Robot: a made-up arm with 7 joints.
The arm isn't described. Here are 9 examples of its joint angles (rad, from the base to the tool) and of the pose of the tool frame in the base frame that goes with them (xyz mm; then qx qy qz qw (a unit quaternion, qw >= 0)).
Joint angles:
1: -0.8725 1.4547 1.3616 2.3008 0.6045 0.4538 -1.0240
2: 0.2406 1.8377 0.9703 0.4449 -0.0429 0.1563 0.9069
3: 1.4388 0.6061 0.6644 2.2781 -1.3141 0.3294 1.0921
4: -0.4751 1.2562 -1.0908 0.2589 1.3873 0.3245 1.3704
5: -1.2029 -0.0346 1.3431 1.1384 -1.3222 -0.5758 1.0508
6: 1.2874 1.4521 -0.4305 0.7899 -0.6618 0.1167 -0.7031
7: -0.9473 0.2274 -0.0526 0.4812 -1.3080 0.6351 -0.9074
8: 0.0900 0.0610 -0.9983 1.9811 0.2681 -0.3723 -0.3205
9: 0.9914 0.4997 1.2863 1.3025 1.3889 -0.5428 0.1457
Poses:
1: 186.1 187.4 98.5 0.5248 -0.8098 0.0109 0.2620
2: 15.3 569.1 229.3 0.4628 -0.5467 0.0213 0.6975
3: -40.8 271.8 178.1 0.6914 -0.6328 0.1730 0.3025
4: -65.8 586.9 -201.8 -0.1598 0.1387 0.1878 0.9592
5: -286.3 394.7 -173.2 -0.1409 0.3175 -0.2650 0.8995
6: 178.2 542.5 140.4 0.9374 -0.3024 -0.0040 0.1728
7: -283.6 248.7 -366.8 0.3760 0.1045 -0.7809 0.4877
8: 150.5 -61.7 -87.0 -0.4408 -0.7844 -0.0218 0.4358
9: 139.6 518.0 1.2 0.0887 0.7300 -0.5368 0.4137
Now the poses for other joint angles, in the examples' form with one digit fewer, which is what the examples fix.
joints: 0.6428 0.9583 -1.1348 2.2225 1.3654 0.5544 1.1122
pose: 187 57 -90 -0.753 -0.061 -0.487 0.439
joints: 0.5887 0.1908 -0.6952 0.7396 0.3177 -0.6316 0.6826
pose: 361 110 -274 -0.284 -0.664 -0.450 0.525
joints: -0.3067 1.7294 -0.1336 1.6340 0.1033 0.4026 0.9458
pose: 267 340 -94 0.146 0.015 -0.593 0.792
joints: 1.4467 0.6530 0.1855 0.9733 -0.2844 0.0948 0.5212
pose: 288 408 198 0.300 -0.833 -0.083 0.457
